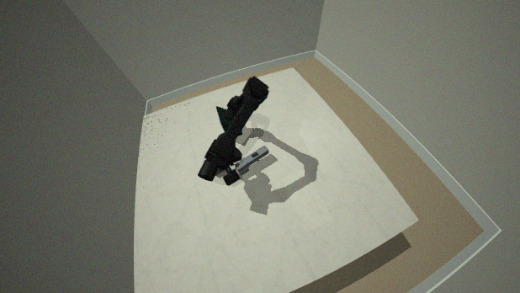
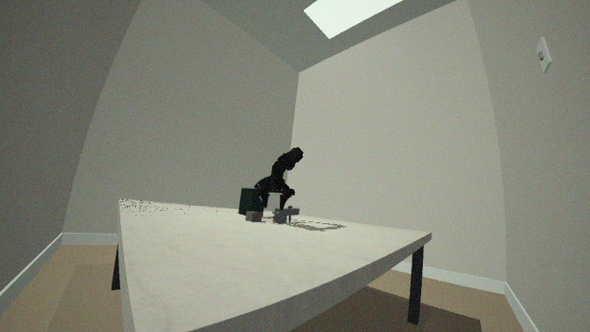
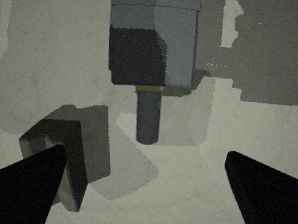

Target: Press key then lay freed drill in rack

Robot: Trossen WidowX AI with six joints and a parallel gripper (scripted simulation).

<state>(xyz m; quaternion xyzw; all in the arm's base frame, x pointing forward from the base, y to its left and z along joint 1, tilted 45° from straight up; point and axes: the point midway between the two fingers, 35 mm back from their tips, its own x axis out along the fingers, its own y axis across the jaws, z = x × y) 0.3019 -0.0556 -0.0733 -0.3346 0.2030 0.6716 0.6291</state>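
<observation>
My gripper tip is now 60 mm to the right of the drill, 10 mm past it and 10 mm above it. Round my gripper tip: grey rack: 60 mm to the right, 60 mm behind, 40 mm below; dark key: 150 mm to the left, 30 mm behind, 10 mm below.
</observation>
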